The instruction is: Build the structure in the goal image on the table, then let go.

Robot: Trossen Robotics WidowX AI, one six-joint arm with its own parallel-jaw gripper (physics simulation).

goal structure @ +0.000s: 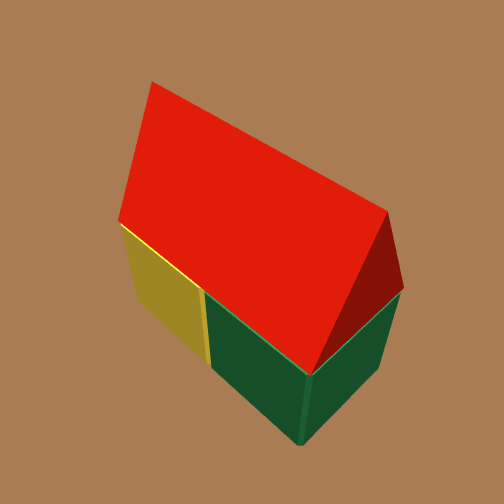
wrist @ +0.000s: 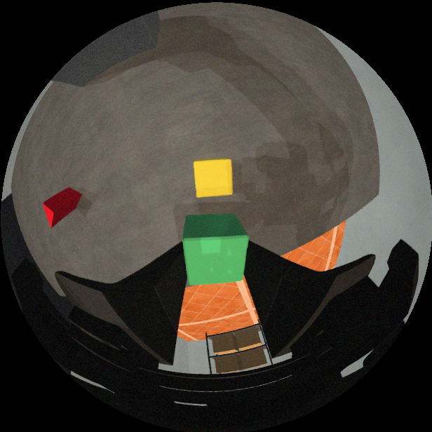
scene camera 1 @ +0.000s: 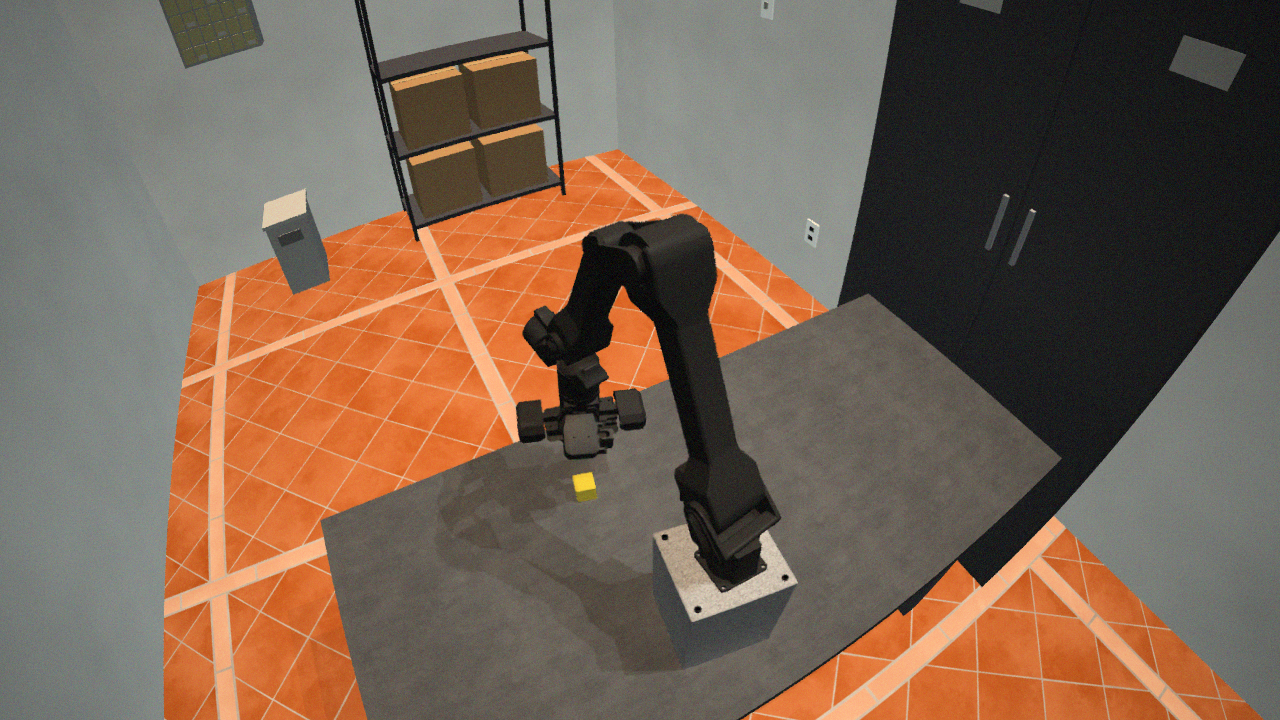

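Where they show: arm's base at its link origin: [scene camera 1: 730, 561].
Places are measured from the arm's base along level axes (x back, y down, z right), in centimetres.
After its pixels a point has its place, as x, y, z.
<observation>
A yellow cube [scene camera 1: 584, 487] {-28.6, 16.3, -7.2} [wrist: 213, 178] sits on the dark grey table [scene camera 1: 895, 402] {-18.1, 19.5, 54.8} [wrist: 125, 125]. My gripper [scene camera 1: 583, 445] {-32.8, 11.1, -5.3} [wrist: 213, 246] is shut on a green block [wrist: 215, 260] and holds it above the table, near the yellow cube and apart from it. In the wrist view the yellow cube shows just beyond the green block, with its edges nearly in line with the block's. The green block is hidden in the scene view by the gripper's body. A red block [wrist: 62, 206] lies on the table at the left of the wrist view; it does not show in the scene view.
The arm's base stands on a grey pedestal [scene camera 1: 671, 591] {-1.5, 3.8, -7.0} [wrist: 110, 52] on the table. The table's far edge is just beyond the gripper. A shelf rack [scene camera 1: 460, 55] with boxes, a grey bin [scene camera 1: 304, 250] and a black cabinet [scene camera 1: 948, 161] stand away from the table.
</observation>
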